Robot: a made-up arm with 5 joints. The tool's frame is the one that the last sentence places. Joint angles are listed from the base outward.
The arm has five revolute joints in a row. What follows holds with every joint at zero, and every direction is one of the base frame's. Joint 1 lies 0.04 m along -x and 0.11 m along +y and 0.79 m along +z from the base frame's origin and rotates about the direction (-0.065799, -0.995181, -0.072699). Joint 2 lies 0.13 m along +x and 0.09 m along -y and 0.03 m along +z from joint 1 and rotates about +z. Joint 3 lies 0.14 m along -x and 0.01 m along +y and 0.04 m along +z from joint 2 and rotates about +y. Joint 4 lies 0.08 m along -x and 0.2 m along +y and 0.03 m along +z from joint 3 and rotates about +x. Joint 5 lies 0.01 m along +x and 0.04 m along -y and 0.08 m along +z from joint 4 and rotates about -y. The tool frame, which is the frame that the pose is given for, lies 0.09 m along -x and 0.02 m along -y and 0.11 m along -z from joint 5; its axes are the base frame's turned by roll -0.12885, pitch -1.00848 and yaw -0.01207 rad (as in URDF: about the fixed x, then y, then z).
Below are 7 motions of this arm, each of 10 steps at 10 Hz.
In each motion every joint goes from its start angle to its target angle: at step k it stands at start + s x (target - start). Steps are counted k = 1, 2, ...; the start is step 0. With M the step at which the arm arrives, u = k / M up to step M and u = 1 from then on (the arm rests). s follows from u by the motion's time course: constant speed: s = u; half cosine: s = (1 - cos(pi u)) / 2; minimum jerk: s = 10 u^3 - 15 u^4 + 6 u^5.
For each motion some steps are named. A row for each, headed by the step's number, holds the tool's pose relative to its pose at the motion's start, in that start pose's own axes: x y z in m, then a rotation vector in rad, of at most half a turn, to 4 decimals.
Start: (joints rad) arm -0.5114 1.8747 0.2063 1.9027 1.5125
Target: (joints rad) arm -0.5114 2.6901 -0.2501 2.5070 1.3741
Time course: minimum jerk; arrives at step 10
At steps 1, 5, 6, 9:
1: 0.0016 0.0000 0.0007 -0.0023 0.0093 -0.0021
5: 0.1064 0.0160 0.0257 -0.2031 0.5516 -0.0910
6: 0.1500 0.0292 0.0247 -0.3129 0.7519 -0.1071
9: 0.2242 0.0610 0.0066 -0.5422 1.0793 -0.1116

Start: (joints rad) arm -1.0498 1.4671 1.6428 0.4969 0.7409
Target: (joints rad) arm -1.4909 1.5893 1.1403 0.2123 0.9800
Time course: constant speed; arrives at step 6
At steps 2, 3, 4, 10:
2: 0.0048 -0.0347 -0.0221 0.2321 -0.1739 0.0731
3: 0.0086 -0.0485 -0.0352 0.3498 -0.2651 0.0921
4: 0.0132 -0.0597 -0.0491 0.4674 -0.3589 0.0989
10: 0.0243 -0.0749 -0.0774 0.6981 -0.5525 0.0752

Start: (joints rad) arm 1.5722 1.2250 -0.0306 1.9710 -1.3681
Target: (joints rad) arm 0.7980 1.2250 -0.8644 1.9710 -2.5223
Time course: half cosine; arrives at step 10
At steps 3, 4, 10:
3: 0.0222 -0.0313 0.0403 0.0794 0.2542 0.2150
4: 0.0458 -0.0520 0.0613 0.1061 0.4075 0.3733
10: 0.1936 -0.0848 0.1186 -0.1131 0.8878 1.1289

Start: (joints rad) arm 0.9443 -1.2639 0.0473 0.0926 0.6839
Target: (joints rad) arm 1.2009 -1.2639 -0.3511 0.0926 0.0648
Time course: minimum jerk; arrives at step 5
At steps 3, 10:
3: 0.0172 -0.0100 0.0446 0.0177 0.1071 -0.1465
10: 0.0217 -0.0142 0.0630 0.0334 0.1545 -0.2111

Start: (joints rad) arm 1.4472 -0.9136 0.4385 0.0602 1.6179
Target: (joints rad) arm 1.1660 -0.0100 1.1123 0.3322 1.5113
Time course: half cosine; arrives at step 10
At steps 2, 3, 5, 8, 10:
2: 0.0004 -0.0100 0.0154 0.0582 0.1029 -0.0257
3: 0.0021 -0.0234 0.0320 0.1262 0.2242 -0.0465
5: 0.0122 -0.0682 0.0661 0.3107 0.5511 -0.0555
8: 0.0342 -0.1446 0.0811 0.5751 0.9869 0.0389
10: 0.0396 -0.1637 0.0783 0.6399 1.0830 0.0784

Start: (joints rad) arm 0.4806 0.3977 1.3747 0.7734 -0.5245
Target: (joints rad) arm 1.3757 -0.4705 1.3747 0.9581 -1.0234
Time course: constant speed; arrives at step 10
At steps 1, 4, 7, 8, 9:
1: -0.0059 0.0130 -0.0168 0.1010 -0.0410 -0.0343
4: -0.0168 0.0442 -0.0613 0.4333 -0.1577 -0.0569
7: -0.0223 0.0623 -0.0999 0.7805 -0.2627 0.0469
8: -0.0234 0.0655 -0.1126 0.8931 -0.2947 0.1099
9: -0.0241 0.0673 -0.1254 1.0018 -0.3250 0.1868

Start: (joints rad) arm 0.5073 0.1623 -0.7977 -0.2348 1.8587
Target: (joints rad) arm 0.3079 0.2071 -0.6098 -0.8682 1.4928
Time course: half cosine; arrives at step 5
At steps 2, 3, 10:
2: -0.0062 -0.0011 0.0101 0.1965 0.2452 0.0531
3: -0.0086 -0.0050 0.0171 0.3787 0.4531 0.0979
10: -0.0090 -0.0118 0.0208 0.5919 0.6663 0.1458

